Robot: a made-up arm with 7 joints.
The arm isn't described. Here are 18 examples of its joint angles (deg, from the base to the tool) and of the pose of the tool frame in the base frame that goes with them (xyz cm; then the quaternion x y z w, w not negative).
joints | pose
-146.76 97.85 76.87 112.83 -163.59 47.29 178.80 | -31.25 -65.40 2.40 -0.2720 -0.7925 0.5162 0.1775
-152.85 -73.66 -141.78 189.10 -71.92 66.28 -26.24 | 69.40 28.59 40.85 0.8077 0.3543 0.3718 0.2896
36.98 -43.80 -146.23 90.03 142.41 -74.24 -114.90 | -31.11 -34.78 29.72 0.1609 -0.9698 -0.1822 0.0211
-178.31 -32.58 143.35 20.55 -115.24 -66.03 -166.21 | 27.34 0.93 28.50 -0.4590 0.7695 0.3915 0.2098
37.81 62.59 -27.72 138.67 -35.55 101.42 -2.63 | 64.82 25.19 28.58 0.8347 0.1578 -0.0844 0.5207
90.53 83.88 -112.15 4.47 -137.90 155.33 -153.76 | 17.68 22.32 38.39 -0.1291 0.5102 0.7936 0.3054
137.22 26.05 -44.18 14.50 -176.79 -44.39 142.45 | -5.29 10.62 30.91 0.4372 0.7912 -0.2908 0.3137
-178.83 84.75 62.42 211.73 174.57 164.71 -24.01 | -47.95 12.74 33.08 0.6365 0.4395 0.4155 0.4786
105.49 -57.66 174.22 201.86 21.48 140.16 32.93 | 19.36 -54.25 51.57 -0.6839 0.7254 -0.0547 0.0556
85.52 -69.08 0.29 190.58 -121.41 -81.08 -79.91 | -13.89 -54.63 45.28 -0.0719 -0.4792 0.1251 0.8657
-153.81 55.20 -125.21 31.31 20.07 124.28 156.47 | -16.14 8.48 33.98 0.5193 -0.7276 0.2945 0.3378
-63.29 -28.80 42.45 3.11 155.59 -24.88 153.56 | -0.81 -0.43 32.79 0.9461 0.2048 -0.1335 0.2126
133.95 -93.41 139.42 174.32 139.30 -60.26 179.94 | 34.19 -56.72 12.04 0.7622 -0.1218 -0.1297 0.6224
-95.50 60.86 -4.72 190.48 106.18 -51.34 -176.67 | -17.76 -56.31 53.64 0.3895 -0.4536 -0.1141 0.7934
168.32 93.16 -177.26 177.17 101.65 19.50 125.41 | -78.87 12.42 19.96 -0.4725 -0.5666 0.1064 0.6667
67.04 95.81 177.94 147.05 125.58 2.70 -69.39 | 22.85 71.68 37.71 -0.0501 0.5304 0.7358 0.4180
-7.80 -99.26 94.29 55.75 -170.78 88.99 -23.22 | -29.31 47.46 12.97 -0.5774 -0.4168 0.1327 0.6895
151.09 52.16 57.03 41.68 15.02 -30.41 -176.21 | -49.75 -8.51 20.50 0.9062 -0.1474 -0.1974 0.3436
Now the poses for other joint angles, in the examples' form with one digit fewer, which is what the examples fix.
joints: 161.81 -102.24 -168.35 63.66 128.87 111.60 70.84
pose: 36.5 6.1 -23.4 0.449 0.516 0.672 0.286
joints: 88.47 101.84 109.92 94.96 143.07 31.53 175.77
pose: -40.5 52.9 24.1 -0.450 -0.260 0.238 0.820
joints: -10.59 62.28 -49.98 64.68 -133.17 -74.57 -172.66
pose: 34.9 -19.7 15.4 -0.597 0.732 0.323 0.062
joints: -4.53 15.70 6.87 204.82 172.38 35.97 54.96
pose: 6.7 -2.3 95.8 -0.171 -0.342 0.378 0.843
